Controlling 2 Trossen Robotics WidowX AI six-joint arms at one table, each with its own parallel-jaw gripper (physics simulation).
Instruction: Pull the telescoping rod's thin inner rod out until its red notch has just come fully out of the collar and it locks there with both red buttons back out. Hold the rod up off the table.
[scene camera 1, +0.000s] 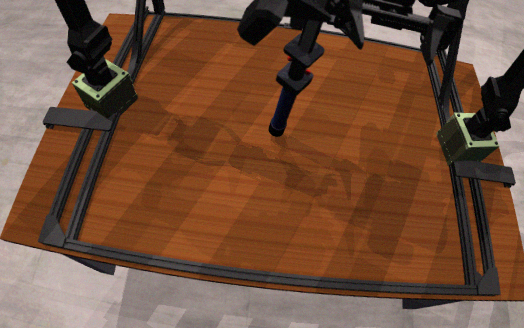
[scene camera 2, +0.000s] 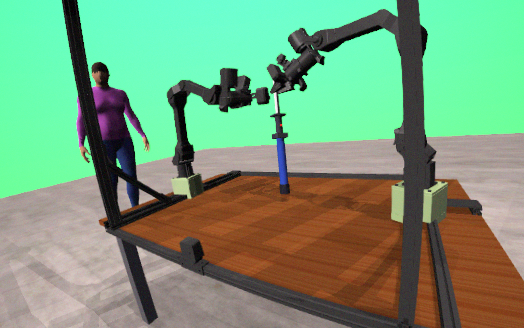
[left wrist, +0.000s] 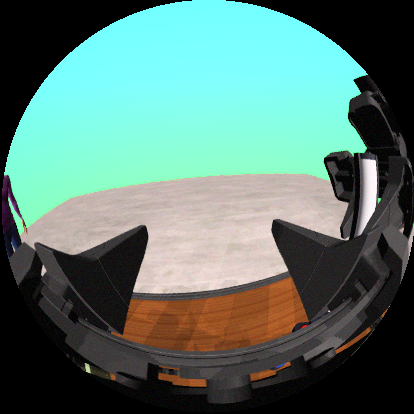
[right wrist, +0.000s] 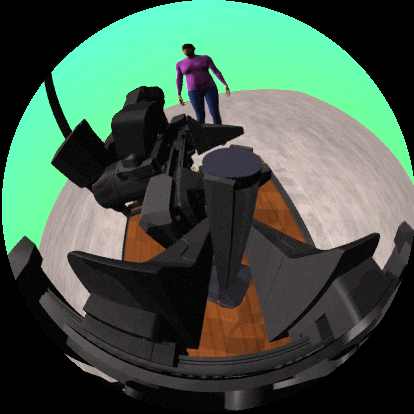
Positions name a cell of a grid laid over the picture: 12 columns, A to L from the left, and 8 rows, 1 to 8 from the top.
Labels:
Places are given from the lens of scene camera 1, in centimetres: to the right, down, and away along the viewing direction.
left gripper (scene camera 1: J2): 17, -14, 38
telescoping rod (scene camera 1: G2): 5, -14, 53

